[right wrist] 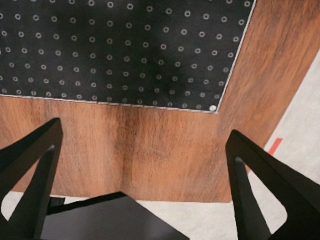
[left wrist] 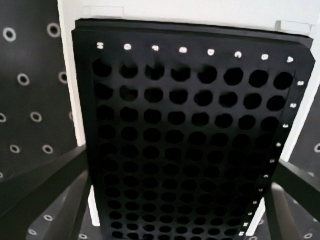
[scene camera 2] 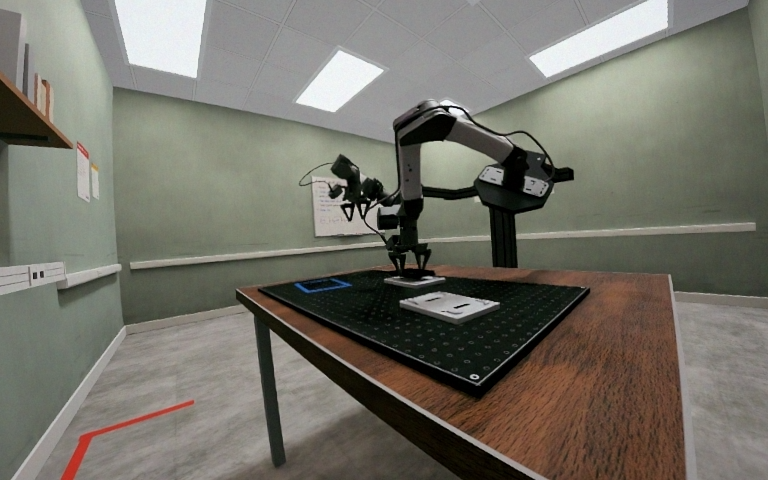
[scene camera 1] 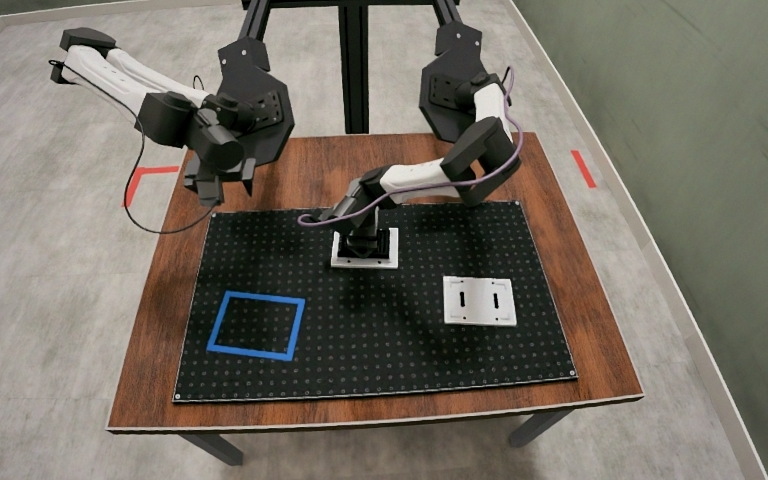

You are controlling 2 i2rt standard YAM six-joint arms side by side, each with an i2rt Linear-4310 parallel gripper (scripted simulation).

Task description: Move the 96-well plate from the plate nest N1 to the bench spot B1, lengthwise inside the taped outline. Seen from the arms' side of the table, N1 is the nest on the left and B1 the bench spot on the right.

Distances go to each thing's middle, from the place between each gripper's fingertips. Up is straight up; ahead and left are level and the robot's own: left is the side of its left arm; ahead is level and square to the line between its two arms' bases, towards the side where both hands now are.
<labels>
Right now my left hand is right at the black 96-well plate (scene camera 1: 383, 234).
I see my right gripper (scene camera 1: 229, 196) 2 cm short of the black 96-well plate, 28 cm to the right of it and 20 cm above it.
</labels>
